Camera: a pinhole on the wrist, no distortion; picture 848 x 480 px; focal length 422.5 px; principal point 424.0 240.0 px. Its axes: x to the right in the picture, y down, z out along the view. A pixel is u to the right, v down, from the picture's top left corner.
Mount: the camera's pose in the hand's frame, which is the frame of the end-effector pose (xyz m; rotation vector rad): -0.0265 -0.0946 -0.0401 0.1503 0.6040 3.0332
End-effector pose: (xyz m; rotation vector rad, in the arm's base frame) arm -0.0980 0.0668 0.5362 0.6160 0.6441 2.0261
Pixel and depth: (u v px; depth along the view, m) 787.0 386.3 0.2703
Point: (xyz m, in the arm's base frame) 0.2198 -0.0497 0.6503
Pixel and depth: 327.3 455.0 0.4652
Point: 0.2310 0.3335 0.8122
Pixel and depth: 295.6 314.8 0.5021
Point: 0.0994 0.3057 0.8973
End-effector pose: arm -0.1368 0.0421 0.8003 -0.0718 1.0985 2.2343
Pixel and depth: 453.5 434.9 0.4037
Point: 0.0294 0.3775 0.9915
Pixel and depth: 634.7 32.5 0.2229
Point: -0.0749 0.0368 0.9890
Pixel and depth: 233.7 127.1 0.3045
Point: -0.2569 0.2210 0.9436
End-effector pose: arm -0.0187 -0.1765 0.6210 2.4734 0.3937 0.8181
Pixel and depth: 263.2 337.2 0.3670
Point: 0.2885 -0.1973 0.4482
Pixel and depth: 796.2 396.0 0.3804
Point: -0.0341 -0.4063 0.1636
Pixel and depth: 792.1 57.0 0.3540
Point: -0.0670 -0.5580 0.4159
